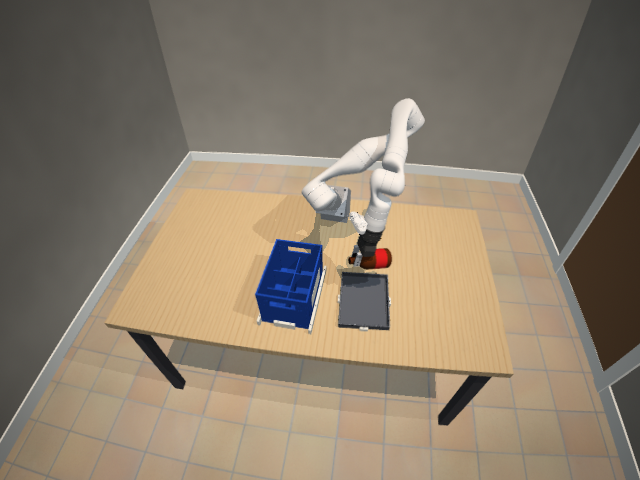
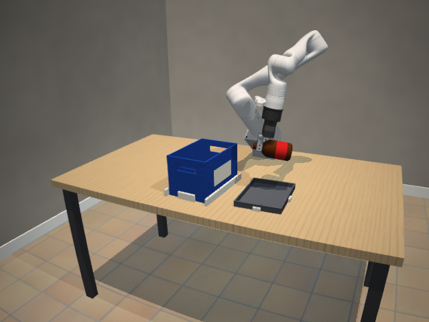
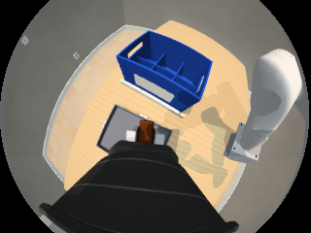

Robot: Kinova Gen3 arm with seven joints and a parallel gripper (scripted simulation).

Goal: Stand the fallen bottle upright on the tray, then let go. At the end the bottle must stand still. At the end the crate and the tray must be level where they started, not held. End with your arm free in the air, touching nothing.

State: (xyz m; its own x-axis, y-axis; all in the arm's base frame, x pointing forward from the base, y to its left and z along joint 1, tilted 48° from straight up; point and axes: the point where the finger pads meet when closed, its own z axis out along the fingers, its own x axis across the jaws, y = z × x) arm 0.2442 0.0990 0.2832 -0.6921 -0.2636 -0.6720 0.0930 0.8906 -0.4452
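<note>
Right now the brown bottle is 5 cm to the left of my hand and 2 cm below it. Also, from my hand: blue crate (24 cm to the right, 12 cm below, 3 cm behind); then dark grey tray (19 cm below, 5 cm ahead, 3 cm to the left).
</note>
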